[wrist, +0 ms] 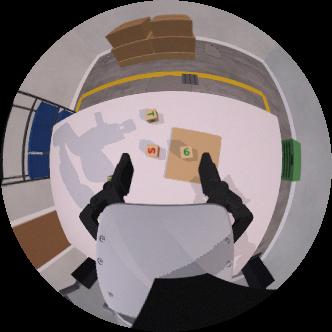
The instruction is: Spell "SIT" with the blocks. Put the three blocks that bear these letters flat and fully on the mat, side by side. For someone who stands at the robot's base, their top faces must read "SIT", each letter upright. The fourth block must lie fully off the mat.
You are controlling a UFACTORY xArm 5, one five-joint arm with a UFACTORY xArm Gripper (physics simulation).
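A wooden block with a red S-like letter on top lies on the table, just left of the mat. A block with a green T lies farther up the view, off the mat and slightly turned. A block with a green character like a 6 or 9 on top sits on the mat, left of its middle. A sliver of another block shows beside the left finger, off the mat; its letter is hidden. My gripper is open and empty, above the table, with its right finger over the mat's lower right part.
The white table has shadows of the arm on it. Beyond its edges are stacked brown boxes at the top, a rack with blue bins at the left and a green box at the right.
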